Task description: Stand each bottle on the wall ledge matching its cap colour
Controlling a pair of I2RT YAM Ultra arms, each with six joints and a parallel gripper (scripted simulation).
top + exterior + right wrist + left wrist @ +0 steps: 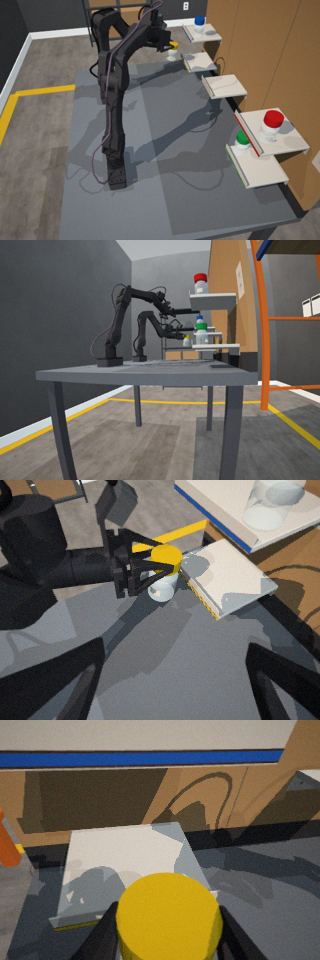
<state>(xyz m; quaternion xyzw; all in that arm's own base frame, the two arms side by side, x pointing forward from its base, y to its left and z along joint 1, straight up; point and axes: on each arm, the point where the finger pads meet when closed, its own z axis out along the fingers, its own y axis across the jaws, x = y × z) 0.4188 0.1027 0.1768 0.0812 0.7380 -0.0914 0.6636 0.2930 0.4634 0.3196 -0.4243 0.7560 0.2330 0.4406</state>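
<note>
Right now my left hand is 13 cm short of the blue-capped bottle, 11 cm below it and 7 cm to the left of it. From my left hand the other things lie so: green-capped bottle: 74 cm to the right, 9 cm ahead, 8 cm below; then brown wall: 42 cm to the right, 25 cm ahead, 23 cm above; then yellow-capped bottle: 5 cm below.
</note>
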